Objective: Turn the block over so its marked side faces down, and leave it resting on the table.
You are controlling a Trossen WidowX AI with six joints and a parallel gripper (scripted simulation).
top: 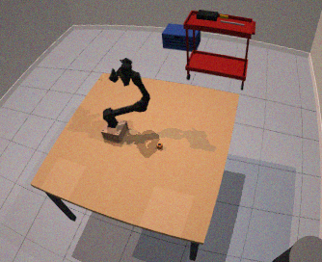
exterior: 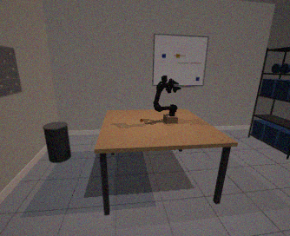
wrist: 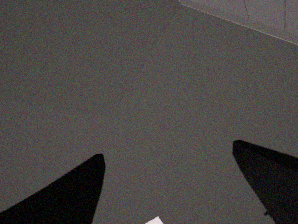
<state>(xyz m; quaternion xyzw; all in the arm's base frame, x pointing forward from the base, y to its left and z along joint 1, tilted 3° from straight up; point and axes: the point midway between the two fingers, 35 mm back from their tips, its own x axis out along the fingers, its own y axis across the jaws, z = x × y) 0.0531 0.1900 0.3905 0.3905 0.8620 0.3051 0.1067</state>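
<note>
The orange block is 360 mm ahead of my gripper tip, 290 mm to the right of it and 450 mm below it.
</note>
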